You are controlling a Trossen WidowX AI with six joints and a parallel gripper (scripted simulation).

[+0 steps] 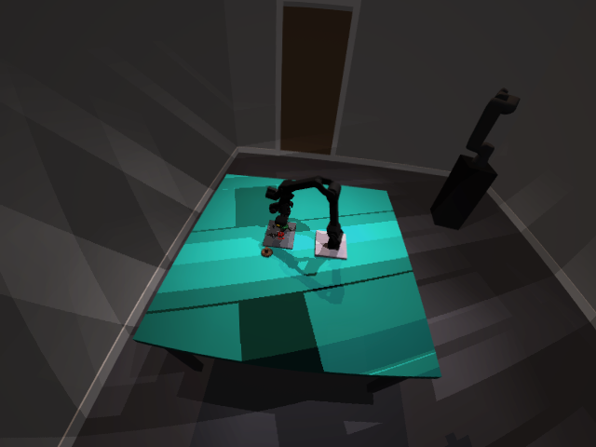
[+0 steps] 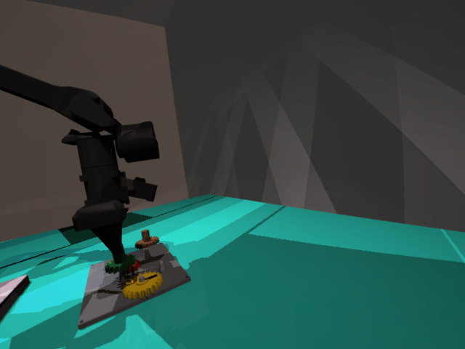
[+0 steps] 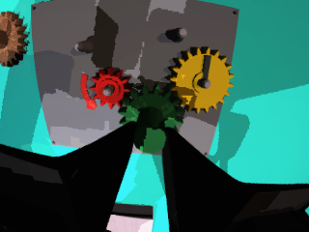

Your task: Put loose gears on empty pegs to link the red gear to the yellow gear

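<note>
Right now the red gear is 50 mm below my gripper tip, 40 mm to the left of it and 10 mm ahead of it. From my gripper tip the other things lie so: yellow gear: 50 mm below, 40 mm to the right, 30 mm ahead; brown gear: 190 mm to the left, 50 mm below, 40 mm ahead; green gear: 10 mm below.
</note>
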